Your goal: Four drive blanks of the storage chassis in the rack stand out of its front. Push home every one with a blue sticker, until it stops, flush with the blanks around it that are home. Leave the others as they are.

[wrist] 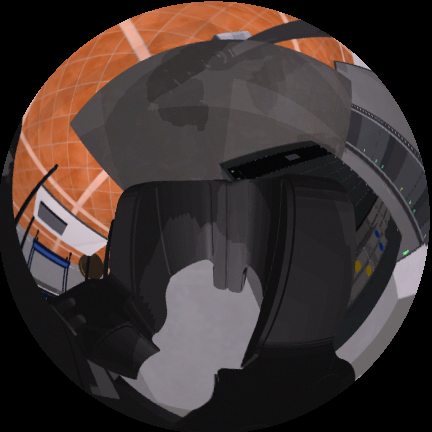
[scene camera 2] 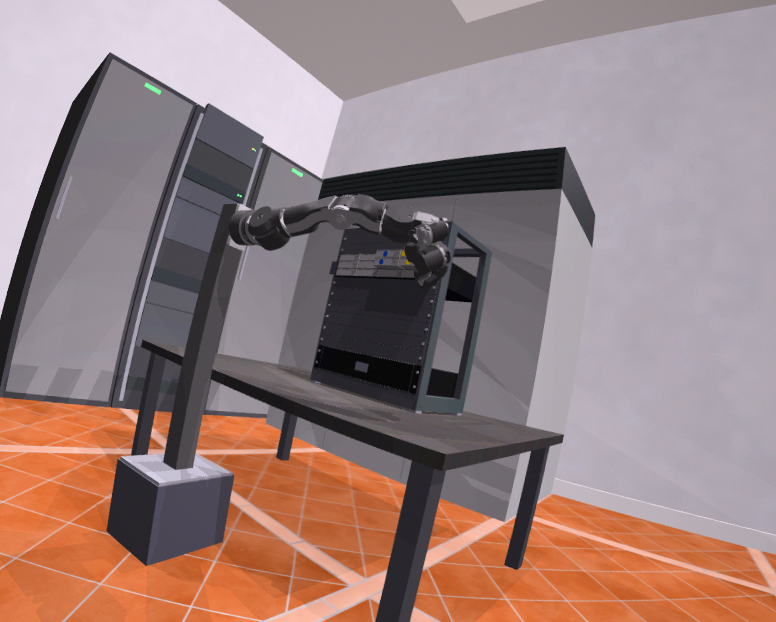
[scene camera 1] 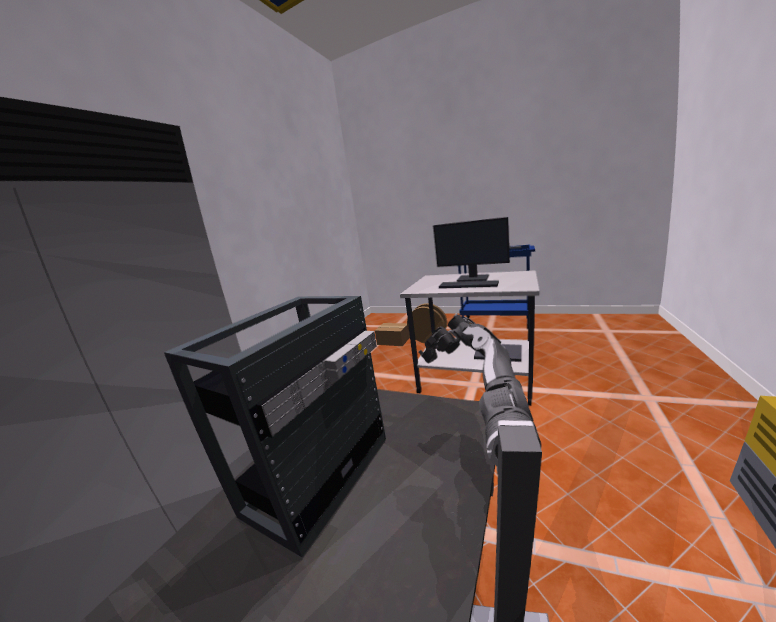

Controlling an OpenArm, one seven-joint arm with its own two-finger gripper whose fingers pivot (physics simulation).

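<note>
The storage chassis [scene camera 1: 281,406] [scene camera 2: 354,265] sits high in the rack [scene camera 1: 197,358] [scene camera 2: 437,336]. Its stickered blanks stand out in two rows. The upper blue-stickered blank [scene camera 1: 344,358] [scene camera 2: 385,253] is above the lower blue-stickered blank [scene camera 1: 343,369] [scene camera 2: 380,261]. Beside them are the upper yellow-stickered blank [scene camera 1: 359,347] [scene camera 2: 404,253] and the lower yellow-stickered blank [scene camera 1: 365,353] [scene camera 2: 408,262]. All four stickers also show at the right of the wrist view. My gripper [scene camera 1: 427,355] [scene camera 2: 424,280] [wrist: 234,236] is shut and empty, in front of the rack and apart from the blanks. In scene camera 2 it hides the chassis's right end.
The rack stands on the dark table [scene camera 1: 427,518] [scene camera 2: 291,395] [wrist: 200,95]. My arm reaches from the post [scene camera 1: 518,537] [scene camera 2: 204,336] at the table's edge. A desk [scene camera 1: 421,287] with a monitor [scene camera 1: 471,242] and a brown box [scene camera 1: 391,334] are beyond. A large cabinet [scene camera 2: 511,272] stands behind the rack.
</note>
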